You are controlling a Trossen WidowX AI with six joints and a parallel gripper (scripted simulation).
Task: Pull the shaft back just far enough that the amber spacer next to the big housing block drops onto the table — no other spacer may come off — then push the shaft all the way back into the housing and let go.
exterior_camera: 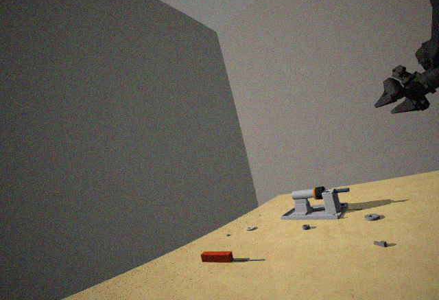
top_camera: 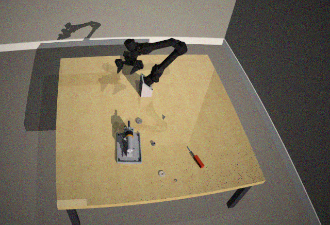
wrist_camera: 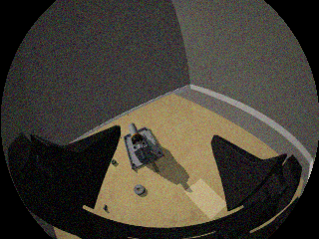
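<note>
My gripper tip is now 250 mm short of the shaft, 10 mm to the right of it and 240 mm above it. The rest, counted from my gripper tip: amber spacer (310 mm ahead, 240 mm below); then black spacer (280 mm ahead, 10 mm to the left, 240 mm below); then grey washer (130 mm ahead, 100 mm to the left, 320 mm below).
</note>
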